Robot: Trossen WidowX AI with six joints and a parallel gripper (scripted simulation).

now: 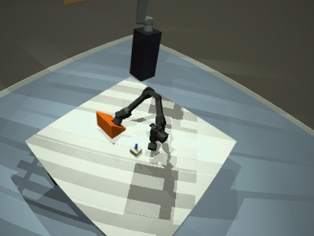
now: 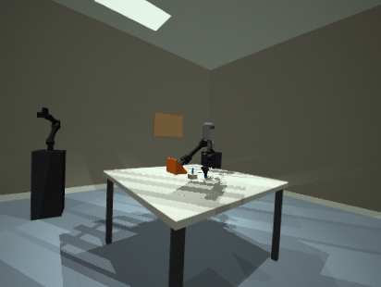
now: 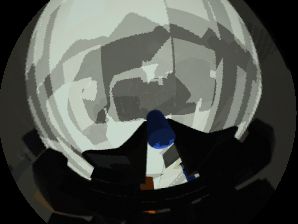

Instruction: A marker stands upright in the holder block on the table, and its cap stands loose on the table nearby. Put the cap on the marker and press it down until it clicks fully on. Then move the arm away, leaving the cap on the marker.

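The holder block is 40 mm behind my gripper tip and 120 mm to the right of it. The rest, counted from my gripper tip: blue marker cap 10 mm above.
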